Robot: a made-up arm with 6 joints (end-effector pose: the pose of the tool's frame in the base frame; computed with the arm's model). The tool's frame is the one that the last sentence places. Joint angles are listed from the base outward.
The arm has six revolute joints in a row. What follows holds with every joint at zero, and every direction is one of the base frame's. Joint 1 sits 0.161 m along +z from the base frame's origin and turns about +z. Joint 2 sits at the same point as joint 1 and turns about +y. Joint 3 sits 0.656 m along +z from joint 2 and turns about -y. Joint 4 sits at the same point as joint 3 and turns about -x. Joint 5 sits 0.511 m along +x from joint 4 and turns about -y. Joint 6 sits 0.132 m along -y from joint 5 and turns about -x. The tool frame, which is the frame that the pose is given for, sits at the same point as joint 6; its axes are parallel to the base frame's.
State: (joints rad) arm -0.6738 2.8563 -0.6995 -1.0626 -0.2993 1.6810
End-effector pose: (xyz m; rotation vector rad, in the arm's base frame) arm -0.2251 0.0975 -0.1573 -1.4475 -2.3241 -0.9428
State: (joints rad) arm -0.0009 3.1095 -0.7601 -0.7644 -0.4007 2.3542
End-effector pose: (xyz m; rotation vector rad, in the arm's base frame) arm -0.2997 -0.0950 -0.0865 -1.1875 -1.7469 -1.5903
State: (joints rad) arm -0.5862 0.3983 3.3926 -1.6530 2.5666 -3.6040
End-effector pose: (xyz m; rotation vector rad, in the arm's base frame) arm -0.1870 0.1372 0.9708 1.6844 -1.0368 -0.8538
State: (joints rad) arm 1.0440 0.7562 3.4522 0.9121 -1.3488 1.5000
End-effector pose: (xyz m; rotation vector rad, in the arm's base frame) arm 0.0417 -0.0890 0.7643 -0.4627 -0.6004 -0.5412
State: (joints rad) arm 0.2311 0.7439 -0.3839 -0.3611 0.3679 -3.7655
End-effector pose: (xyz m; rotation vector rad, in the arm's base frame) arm 0.6329 0.0221 0.1620 -2.1833 0.3368 0.9106
